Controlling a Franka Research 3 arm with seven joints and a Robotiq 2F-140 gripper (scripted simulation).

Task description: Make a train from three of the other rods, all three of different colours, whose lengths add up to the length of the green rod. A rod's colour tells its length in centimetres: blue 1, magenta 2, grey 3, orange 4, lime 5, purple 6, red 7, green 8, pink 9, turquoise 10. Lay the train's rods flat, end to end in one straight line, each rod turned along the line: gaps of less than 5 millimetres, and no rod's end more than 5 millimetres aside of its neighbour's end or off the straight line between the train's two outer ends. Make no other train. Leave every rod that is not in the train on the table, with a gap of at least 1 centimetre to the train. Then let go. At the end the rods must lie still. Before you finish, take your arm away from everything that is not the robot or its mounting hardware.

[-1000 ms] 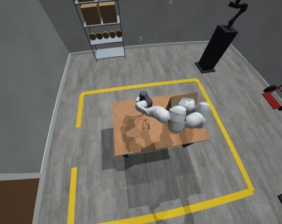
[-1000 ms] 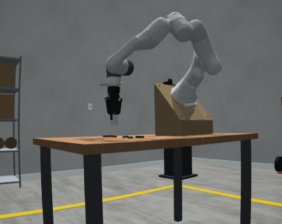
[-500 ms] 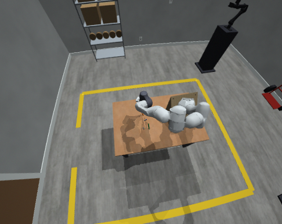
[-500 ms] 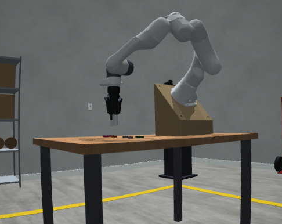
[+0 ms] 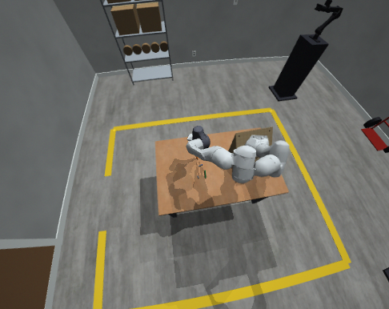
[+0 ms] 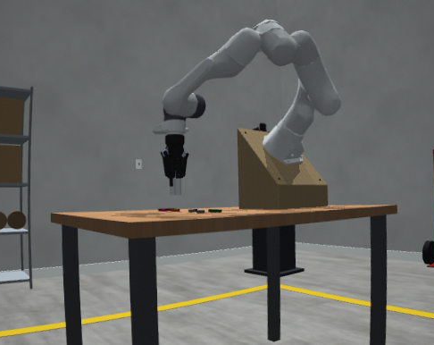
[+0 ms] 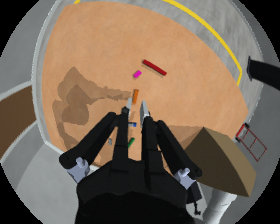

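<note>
Right now my hand is 9 cm above the orange rod. The rest, counted from my hand: magenta rod (2 cm ahead, 6 cm to the right, 9 cm below); then red rod (2 cm behind, 10 cm to the right, 9 cm below); then small blue rod (3 cm behind, 9 cm to the left, 9 cm below).
</note>
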